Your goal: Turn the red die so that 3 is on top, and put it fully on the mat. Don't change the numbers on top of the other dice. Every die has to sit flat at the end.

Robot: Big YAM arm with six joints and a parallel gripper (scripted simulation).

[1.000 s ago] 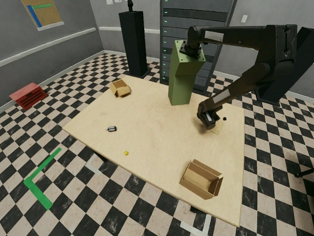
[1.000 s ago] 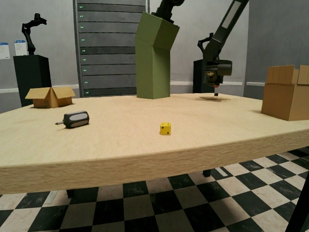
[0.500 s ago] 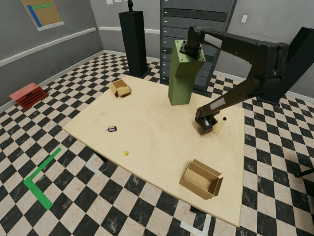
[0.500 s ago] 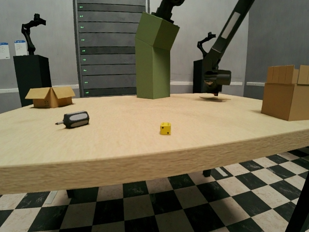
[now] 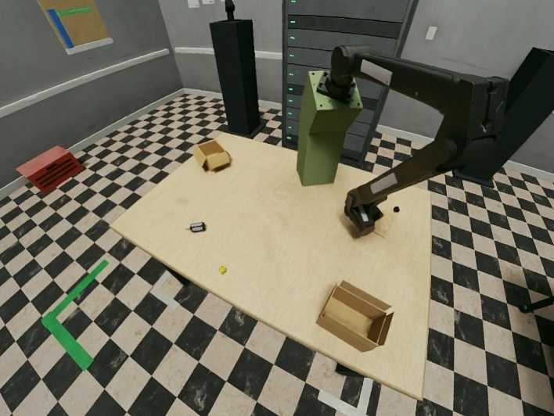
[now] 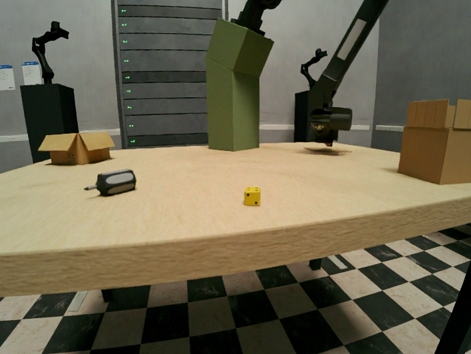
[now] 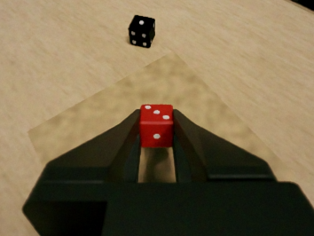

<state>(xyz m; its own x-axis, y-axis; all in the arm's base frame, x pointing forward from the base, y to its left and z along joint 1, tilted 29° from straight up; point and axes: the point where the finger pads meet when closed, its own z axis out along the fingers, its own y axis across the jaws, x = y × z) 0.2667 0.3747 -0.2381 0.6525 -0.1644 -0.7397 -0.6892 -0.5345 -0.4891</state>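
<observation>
Right now my hand is right at the red die. Also, from my hand: cardboard box (45 cm ahead, 4 cm to the right, 3 cm above); then black die (8 cm behind, 7 cm to the left, 2 cm below); then tan mat (3 cm below, 1 cm to the right, 1 cm ahead).
</observation>
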